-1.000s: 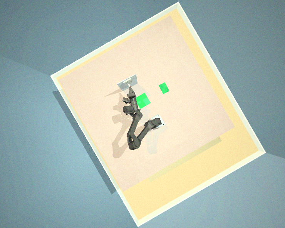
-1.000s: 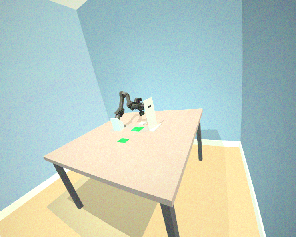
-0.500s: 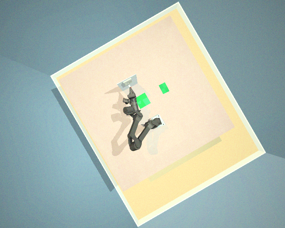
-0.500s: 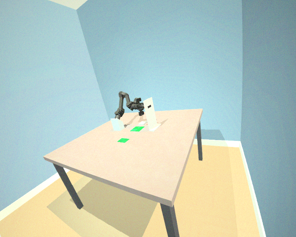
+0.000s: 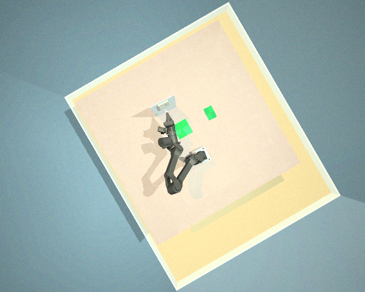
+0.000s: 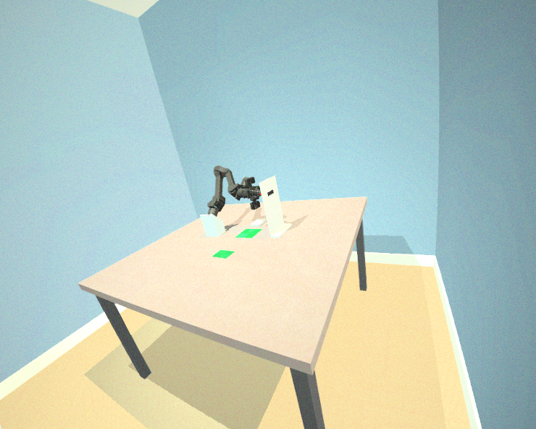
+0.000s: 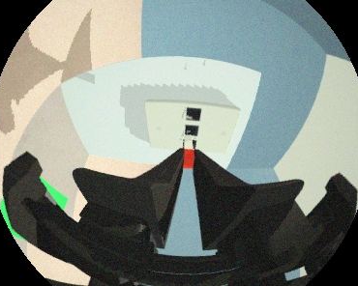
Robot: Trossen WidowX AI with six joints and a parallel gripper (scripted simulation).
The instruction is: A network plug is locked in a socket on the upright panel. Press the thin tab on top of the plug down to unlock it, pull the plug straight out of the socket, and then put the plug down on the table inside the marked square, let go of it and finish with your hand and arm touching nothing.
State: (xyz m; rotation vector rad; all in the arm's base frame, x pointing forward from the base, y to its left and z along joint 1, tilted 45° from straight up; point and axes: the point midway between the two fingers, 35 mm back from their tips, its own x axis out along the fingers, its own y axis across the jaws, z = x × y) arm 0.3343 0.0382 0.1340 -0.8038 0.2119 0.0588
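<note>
Now: gripper tip 120 mm past the green square, 60 mm to the left of it and 230 mm above it. The rest, counted from my gripper tip: upright panel 60 mm ahead, 90 mm below; then plug 10 mm ahead.
</note>
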